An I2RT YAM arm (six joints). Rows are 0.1 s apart.
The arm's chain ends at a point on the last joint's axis. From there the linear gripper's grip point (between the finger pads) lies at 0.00 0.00 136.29 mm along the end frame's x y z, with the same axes.
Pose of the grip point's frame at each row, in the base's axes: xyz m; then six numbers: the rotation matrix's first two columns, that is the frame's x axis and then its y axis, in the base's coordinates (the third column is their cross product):
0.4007 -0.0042 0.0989 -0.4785 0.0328 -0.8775 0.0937 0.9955 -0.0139
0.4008 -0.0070 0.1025 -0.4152 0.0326 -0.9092 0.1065 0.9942 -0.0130
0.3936 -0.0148 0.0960 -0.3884 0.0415 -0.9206 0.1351 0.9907 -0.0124
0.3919 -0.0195 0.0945 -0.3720 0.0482 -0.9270 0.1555 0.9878 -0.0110
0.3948 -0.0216 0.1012 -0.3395 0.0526 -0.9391 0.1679 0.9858 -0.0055
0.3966 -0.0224 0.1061 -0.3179 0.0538 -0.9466 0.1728 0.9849 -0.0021
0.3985 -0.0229 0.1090 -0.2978 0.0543 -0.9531 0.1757 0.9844 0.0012
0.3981 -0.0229 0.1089 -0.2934 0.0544 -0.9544 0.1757 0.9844 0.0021
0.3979 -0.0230 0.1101 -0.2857 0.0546 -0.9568 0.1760 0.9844 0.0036
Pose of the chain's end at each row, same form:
0.2817 0.0079 0.1642 -0.4785 0.0328 -0.8775 0.0937 0.9955 -0.0139
0.2777 0.0069 0.1592 -0.4152 0.0326 -0.9092 0.1065 0.9942 -0.0130
0.2694 0.0028 0.1492 -0.3884 0.0415 -0.9206 0.1351 0.9907 -0.0124
0.2672 0.0007 0.1456 -0.3720 0.0482 -0.9270 0.1555 0.9878 -0.0110
0.2687 0.0001 0.1480 -0.3395 0.0526 -0.9391 0.1679 0.9858 -0.0055
0.2696 0.0000 0.1500 -0.3179 0.0538 -0.9466 0.1728 0.9849 -0.0021
0.2706 -0.0001 0.1503 -0.2978 0.0543 -0.9531 0.1757 0.9844 0.0012
0.2700 -0.0001 0.1496 -0.2934 0.0544 -0.9544 0.1757 0.9844 0.0021
0.2695 -0.0002 0.1497 -0.2857 0.0546 -0.9568 0.1760 0.9844 0.0036

